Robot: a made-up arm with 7 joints. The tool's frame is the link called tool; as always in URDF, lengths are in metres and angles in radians.
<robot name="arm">
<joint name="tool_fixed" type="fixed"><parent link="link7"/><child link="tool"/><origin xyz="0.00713 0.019 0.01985" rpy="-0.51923 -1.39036 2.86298"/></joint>
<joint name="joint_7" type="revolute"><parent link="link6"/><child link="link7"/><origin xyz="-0.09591 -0.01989 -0.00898" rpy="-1.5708 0 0"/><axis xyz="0 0 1"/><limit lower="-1.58" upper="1.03" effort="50" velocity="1.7"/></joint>
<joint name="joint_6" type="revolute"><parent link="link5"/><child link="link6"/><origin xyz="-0.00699 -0.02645 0.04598" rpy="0 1.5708 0"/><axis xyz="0 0 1"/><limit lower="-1.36" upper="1.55" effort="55" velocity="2.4"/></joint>
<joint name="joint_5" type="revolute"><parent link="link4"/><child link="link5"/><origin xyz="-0.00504 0.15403 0.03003" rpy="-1.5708 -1.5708 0"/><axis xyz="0 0 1"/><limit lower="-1.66" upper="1.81" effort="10" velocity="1.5"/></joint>
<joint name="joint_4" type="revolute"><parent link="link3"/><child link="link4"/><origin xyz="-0.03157 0.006 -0.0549" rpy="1.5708 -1.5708 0"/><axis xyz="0 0 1"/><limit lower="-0.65" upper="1.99" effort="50" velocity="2"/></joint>
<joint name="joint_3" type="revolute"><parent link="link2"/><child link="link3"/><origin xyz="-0.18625 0.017 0.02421" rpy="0.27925 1.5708 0"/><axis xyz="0 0 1"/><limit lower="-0.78" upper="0.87" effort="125" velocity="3.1"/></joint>
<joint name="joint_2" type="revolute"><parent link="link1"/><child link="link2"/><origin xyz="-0.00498 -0.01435 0.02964" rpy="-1.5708 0 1.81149"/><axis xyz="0 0 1"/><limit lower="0.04" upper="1.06" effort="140" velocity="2.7"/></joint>
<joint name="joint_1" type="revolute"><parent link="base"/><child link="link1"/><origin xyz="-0.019 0.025 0.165" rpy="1.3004 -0.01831 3.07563"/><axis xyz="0 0 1"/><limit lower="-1.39" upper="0.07" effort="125" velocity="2.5"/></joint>
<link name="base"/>
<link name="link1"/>
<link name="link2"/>
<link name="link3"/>
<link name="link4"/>
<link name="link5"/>
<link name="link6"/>
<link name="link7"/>
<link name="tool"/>
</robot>
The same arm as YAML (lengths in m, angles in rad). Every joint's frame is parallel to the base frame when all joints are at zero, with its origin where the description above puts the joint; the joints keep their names.
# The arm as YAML. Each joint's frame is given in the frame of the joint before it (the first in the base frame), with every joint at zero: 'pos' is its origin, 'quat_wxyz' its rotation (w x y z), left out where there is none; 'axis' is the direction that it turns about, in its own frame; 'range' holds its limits. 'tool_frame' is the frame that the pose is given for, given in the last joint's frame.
length_unit: m
angle_unit: rad
joints:
  - joint: joint_1
    pos: [-0.019, 0.025, 0.165]
    axis: [0.068403, 0.961235, 0.26711]
    range: [-1.39, 0.07]
  - joint: joint_2
    pos: [0.007, 0.032, -0.006]
    axis: [0.968889, -0.0002, -0.247497]
    range: [0.04, 1.06]
  - joint: joint_3
    pos: [-0.022, 0.035, -0.184]
    axis: [0.247497, -0.0001, 0.968889]
    range: [-0.78, 0.87]
  - joint: joint_4
    pos: [0.017, -0.006, -0.061]
    axis: [0.0002, 1.0, 0.0]
    range: [-0.65, 1.99]
  - joint: joint_5
    pos: [0.148, 0.03, -0.043]
    axis: [0.968889, -0.0002, -0.247497]
    range: [-1.66, 1.81]
  - joint: joint_6
    pos: [0.038, -0.007, -0.037]
    axis: [0.0002, 1.0, 0.0]
    range: [-1.36, 1.55]
  - joint: joint_7
    pos: [0.088, -0.009, -0.043]
    axis: [0.247497, -0.0001, 0.968889]
    range: [-1.58, 1.03]
tool_frame:
  pos: [-0.002, -0.019, 0.021]
  quat_wxyz: [0.779638, -0.312195, -0.492275, -0.228833]

